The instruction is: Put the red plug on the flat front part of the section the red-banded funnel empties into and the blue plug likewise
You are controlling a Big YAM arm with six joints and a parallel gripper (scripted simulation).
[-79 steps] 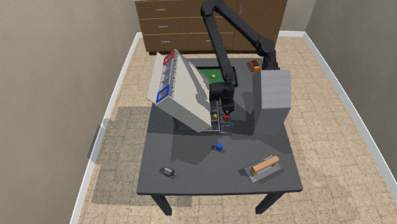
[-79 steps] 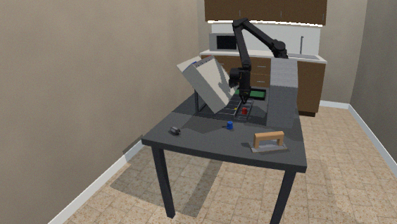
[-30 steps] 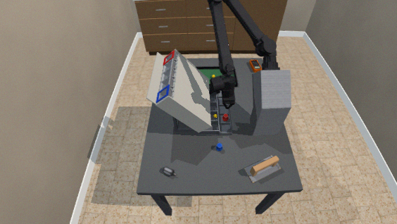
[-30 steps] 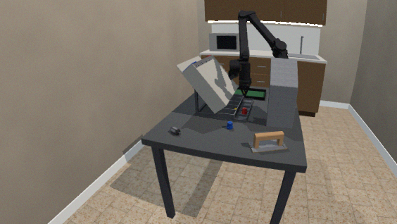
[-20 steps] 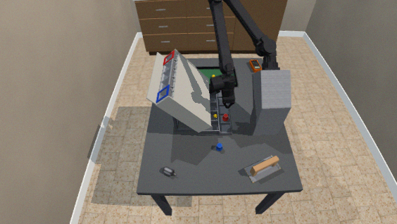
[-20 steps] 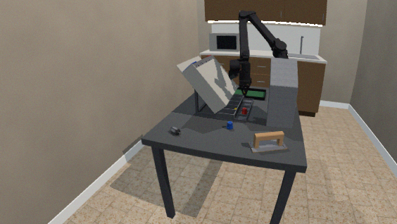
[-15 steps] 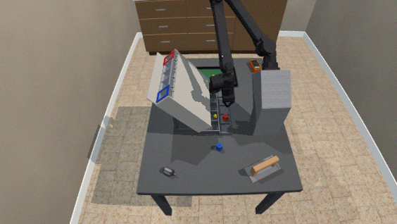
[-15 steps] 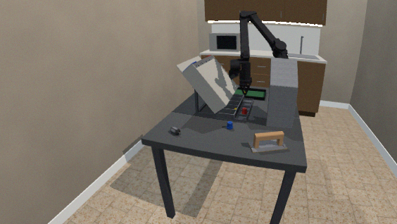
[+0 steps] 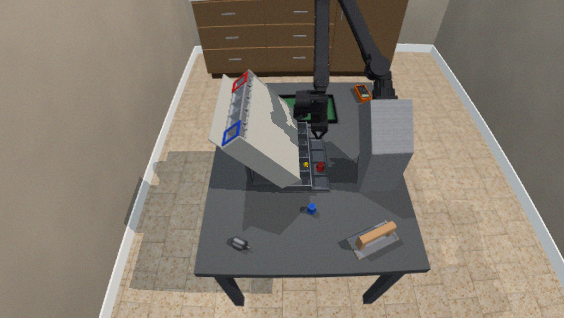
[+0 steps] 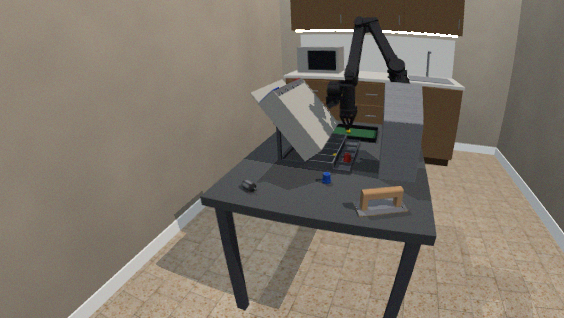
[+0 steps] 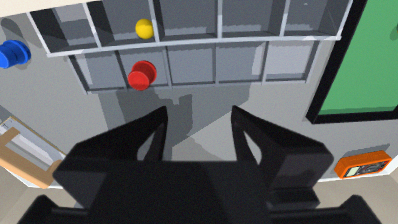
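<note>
The green marble tray is 90 mm ahead of my hand, 310 mm to the right of it and 140 mm below it. From my hand the other things lie so: blue plug: 10 mm ahead, 290 mm to the left, 130 mm below; beige cover: 180 mm ahead, 30 mm to the left, 60 mm above; red plug: 20 mm behind, 80 mm to the left, 120 mm below.
</note>
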